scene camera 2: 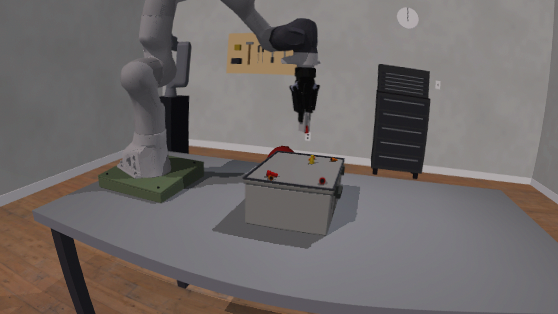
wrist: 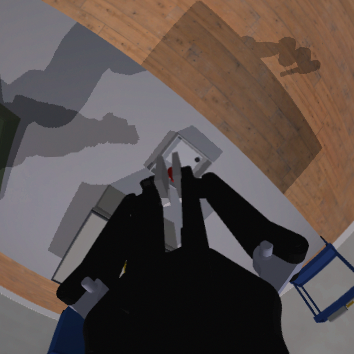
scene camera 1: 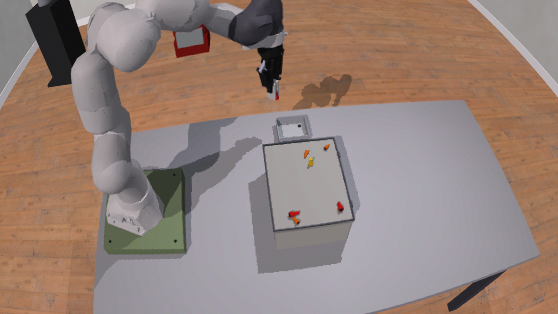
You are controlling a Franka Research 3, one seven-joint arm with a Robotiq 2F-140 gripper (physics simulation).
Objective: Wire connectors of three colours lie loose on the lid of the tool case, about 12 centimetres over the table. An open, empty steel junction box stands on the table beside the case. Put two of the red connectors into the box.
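My gripper (scene camera 1: 273,95) (scene camera 2: 304,126) (wrist: 169,164) is shut on a red connector (scene camera 1: 277,97) (scene camera 2: 307,129) (wrist: 170,173) and holds it high, well above the table's back part. The steel junction box (scene camera 1: 308,128) (wrist: 204,170) stands open behind the tool case; in the wrist view it shows just beyond the fingertips, partly hidden by them. I see no connector in its visible part. Two red connectors (scene camera 1: 294,214) (scene camera 1: 340,206) (scene camera 2: 322,181) lie near the front corners of the case lid (scene camera 1: 305,190) (scene camera 2: 295,171).
An orange connector (scene camera 1: 296,220) lies against the front left red one. Two more orange connectors (scene camera 1: 306,153) (scene camera 1: 326,147) and a yellow one (scene camera 1: 311,162) (scene camera 2: 312,159) are at the lid's back. The tool case (scene camera 2: 285,207) stands between the box and the table's front.
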